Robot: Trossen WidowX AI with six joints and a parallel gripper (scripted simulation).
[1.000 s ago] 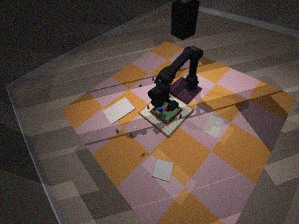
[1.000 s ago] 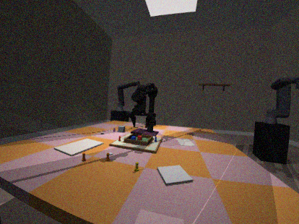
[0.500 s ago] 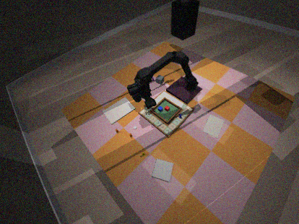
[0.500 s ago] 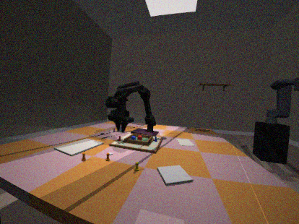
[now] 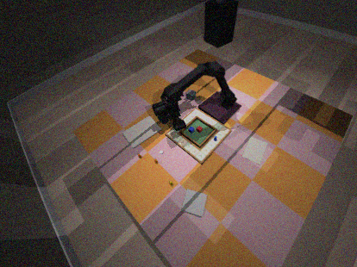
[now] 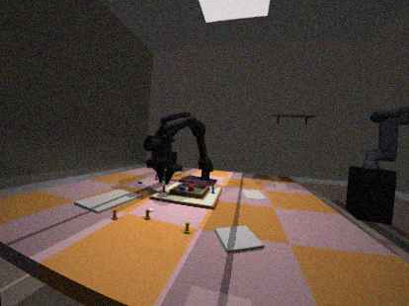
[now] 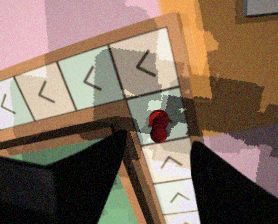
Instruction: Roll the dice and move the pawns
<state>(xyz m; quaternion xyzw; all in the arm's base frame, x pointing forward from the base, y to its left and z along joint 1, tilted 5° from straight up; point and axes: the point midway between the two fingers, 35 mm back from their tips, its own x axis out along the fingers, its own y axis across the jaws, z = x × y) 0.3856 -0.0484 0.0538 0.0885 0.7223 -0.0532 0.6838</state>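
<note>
The red pawn lies 3 cm below my gripper tip. Also, from my gripper tip: white card: 18 cm ahead, 13 cm to the right, 5 cm below; blue pawn: 20 cm to the left, 13 cm behind, 3 cm below; green tray: 10 cm to the left, 9 cm behind, 5 cm below.
</note>
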